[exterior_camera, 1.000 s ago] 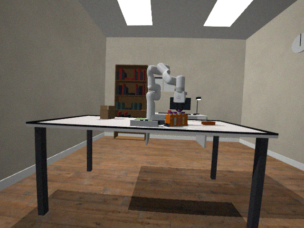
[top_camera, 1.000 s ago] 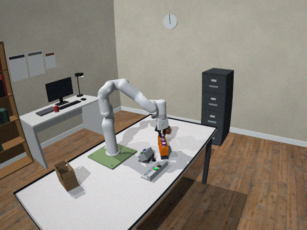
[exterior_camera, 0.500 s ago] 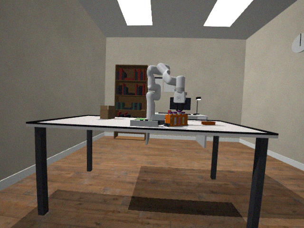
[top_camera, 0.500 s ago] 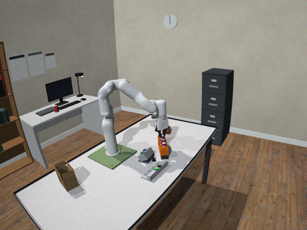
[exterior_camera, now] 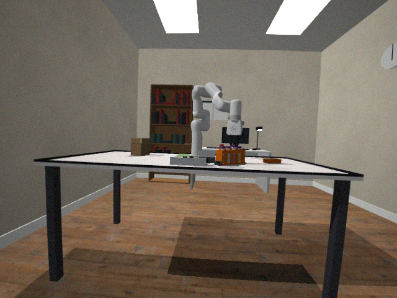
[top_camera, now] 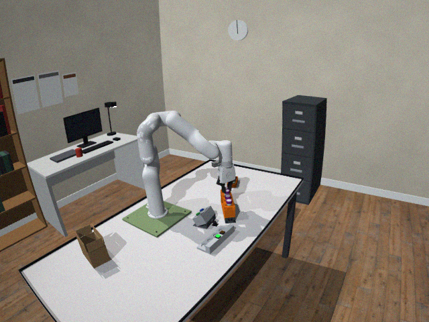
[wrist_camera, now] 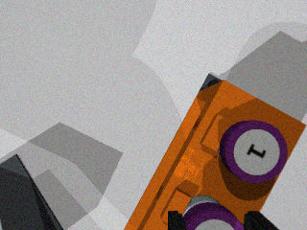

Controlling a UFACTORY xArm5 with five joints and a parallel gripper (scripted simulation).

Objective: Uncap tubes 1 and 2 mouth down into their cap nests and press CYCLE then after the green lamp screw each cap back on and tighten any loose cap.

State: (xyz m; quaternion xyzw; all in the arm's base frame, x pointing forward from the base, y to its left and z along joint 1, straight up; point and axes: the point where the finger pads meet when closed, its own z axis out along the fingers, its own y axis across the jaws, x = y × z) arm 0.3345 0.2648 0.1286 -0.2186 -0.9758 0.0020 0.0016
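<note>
The purple cap marked 1 lies 30 mm behind my hand, 40 mm to the left of it and 30 mm below it. Also, from my hand: purple cap marked 2 (20 mm below); cap 4 (60 mm ahead, 80 mm to the right, 30 mm below); blue cycle key (70 mm behind, 170 mm to the right, 80 mm below).
</note>
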